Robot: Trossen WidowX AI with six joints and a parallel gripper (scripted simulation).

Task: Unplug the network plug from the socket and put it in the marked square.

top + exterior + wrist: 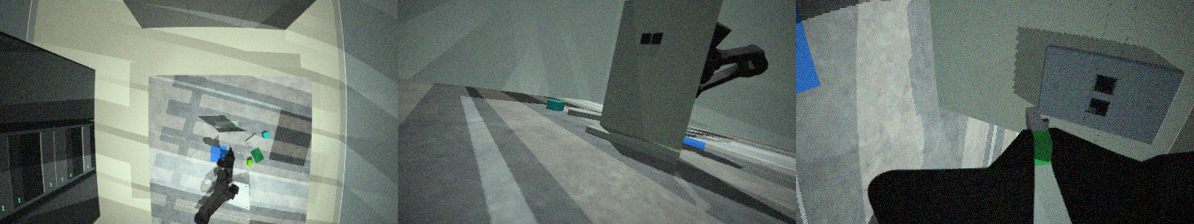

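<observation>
Right now the blue square is 170 mm below my gripper tip, 90 mm behind it and 50 mm to the left of it. Round my gripper tip: upright panel 120 mm ahead, 50 mm below, 10 mm to the left; then network plug right at my gripper tip; then small lime block 190 mm to the right, 150 mm below, 130 mm behind.
</observation>
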